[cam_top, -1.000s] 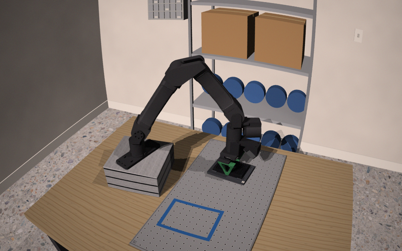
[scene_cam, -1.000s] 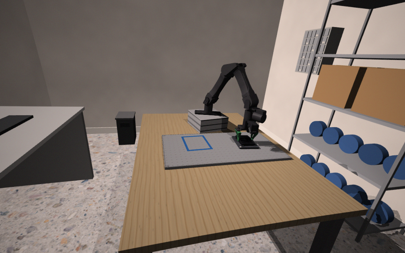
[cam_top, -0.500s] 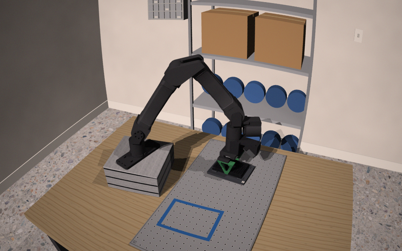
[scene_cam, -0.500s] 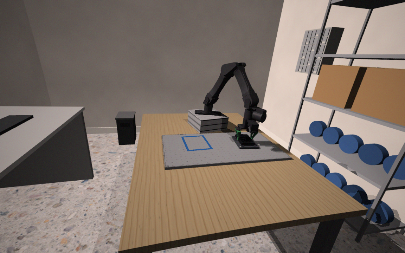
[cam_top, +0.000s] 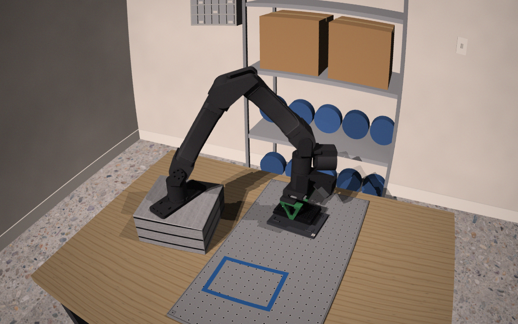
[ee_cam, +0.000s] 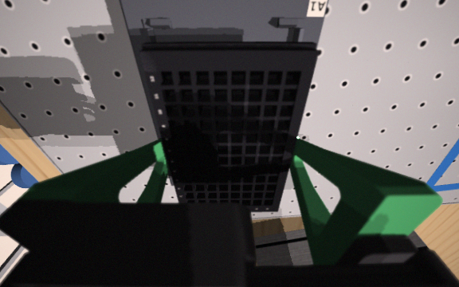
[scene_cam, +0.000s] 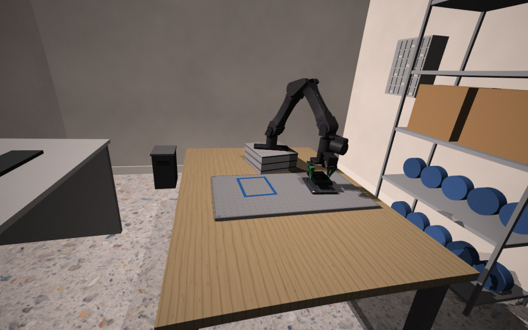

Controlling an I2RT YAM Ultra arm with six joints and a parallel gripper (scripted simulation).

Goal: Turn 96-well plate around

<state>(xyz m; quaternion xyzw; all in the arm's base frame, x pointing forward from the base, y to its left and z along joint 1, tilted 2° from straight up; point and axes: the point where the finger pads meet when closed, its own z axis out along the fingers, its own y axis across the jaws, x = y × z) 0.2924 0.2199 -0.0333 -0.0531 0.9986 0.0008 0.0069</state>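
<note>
Now: the dark plate nest N1 4 cm below my hand. Round my hand: white A1 label: 8 cm ahead, 4 cm to the right, 4 cm below; black 96-well plate: right at my hand.
</note>
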